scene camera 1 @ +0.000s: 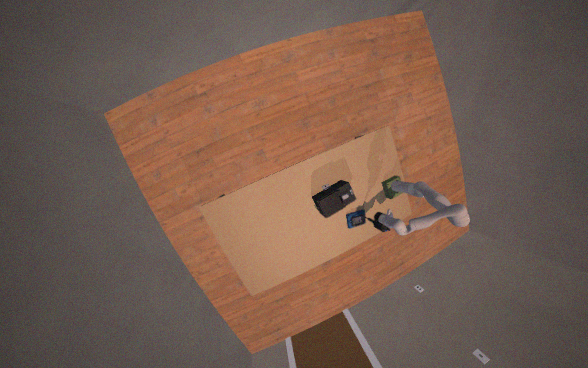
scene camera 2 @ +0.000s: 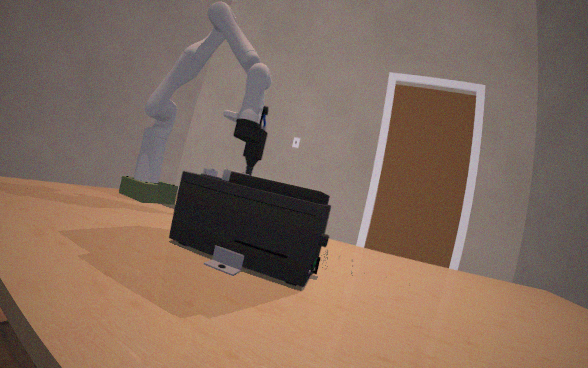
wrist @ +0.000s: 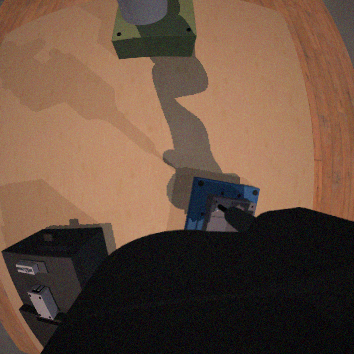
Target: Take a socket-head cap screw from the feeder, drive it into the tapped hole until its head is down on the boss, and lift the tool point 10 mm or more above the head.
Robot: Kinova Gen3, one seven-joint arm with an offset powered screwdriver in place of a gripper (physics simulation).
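The black feeder (scene camera 1: 334, 200) (scene camera 2: 245, 225) (wrist: 90, 260) is a box standing on the table, with a silver block (wrist: 42, 302) at its top. The blue fixture (scene camera 1: 349, 224) (wrist: 197, 210) lies beside it and bears a grey block (wrist: 216, 220). My screwdriver (scene camera 1: 369, 219) (scene camera 2: 248, 172) (wrist: 220, 206) points down, and in the wrist view its dark tip overlaps the grey block. The gap between tip and block cannot be judged. The feeder hides the tip's surroundings in scene camera 2. The tapped hole and any screw at the tip are too small or hidden to tell.
The green base block (scene camera 1: 388, 188) (scene camera 2: 145, 192) (wrist: 155, 46) carries the arm at the table's far side. A small metal bracket (scene camera 2: 228, 259) is at the foot of the feeder. The arm's shadow falls between base and fixture.
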